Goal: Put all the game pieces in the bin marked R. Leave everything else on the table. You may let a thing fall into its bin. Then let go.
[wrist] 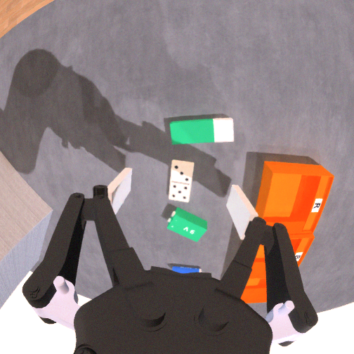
Labels:
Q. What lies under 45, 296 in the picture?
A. My gripper.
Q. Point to a green-and-white block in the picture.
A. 217, 129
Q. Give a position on a green 9V battery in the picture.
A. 181, 221

